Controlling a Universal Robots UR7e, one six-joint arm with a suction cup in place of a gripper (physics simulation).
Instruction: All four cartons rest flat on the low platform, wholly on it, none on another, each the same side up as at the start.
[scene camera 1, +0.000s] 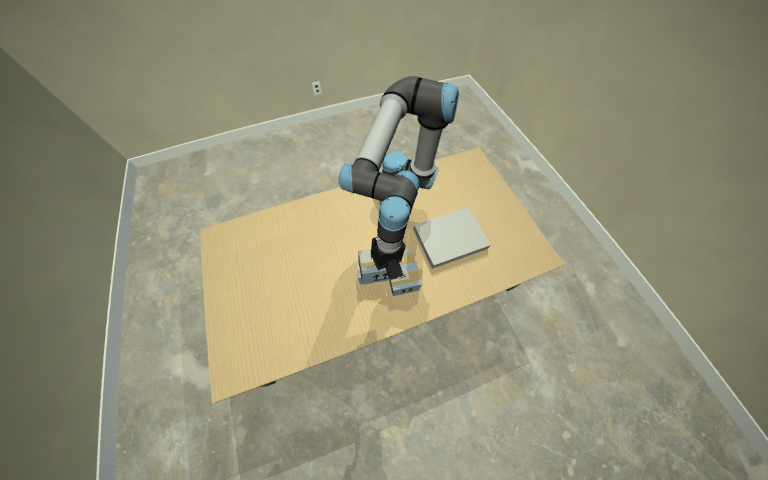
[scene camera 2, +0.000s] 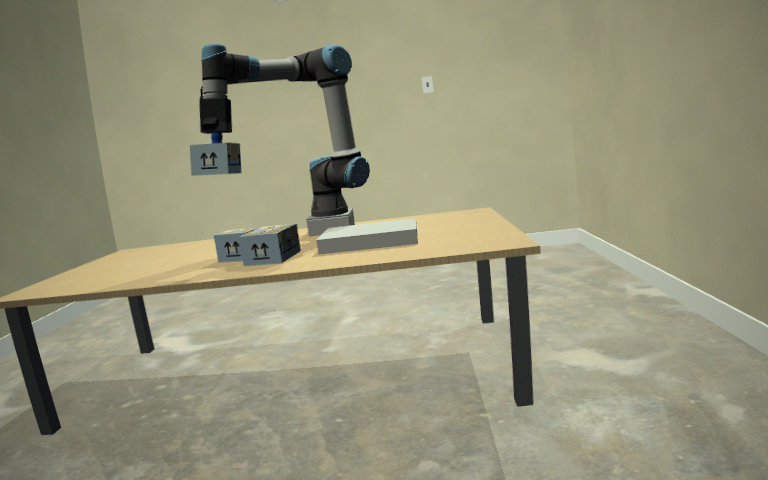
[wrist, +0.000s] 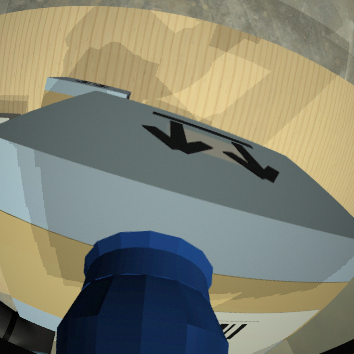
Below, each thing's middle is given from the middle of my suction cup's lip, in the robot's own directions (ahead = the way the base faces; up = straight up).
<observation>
My suction cup is now 43 cm to the right of the low grey platform (scene camera 1: 456, 235), 38 cm above it and 14 cm past it.
</observation>
